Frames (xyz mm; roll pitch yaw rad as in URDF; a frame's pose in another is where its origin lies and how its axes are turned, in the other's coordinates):
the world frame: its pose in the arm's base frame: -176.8 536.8 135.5 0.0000 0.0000 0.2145
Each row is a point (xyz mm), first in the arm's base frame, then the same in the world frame.
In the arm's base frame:
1: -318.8 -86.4 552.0
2: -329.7 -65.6 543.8
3: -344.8 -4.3 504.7
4: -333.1 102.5 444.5
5: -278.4 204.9 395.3
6: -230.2 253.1 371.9
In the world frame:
1: -271.4 -578.7 416.5
2: -277.6 -556.0 408.3
3: -279.3 -492.9 369.2
4: -245.2 -391.1 309.0
5: -169.9 -302.7 259.8
6: -112.6 -265.8 236.4

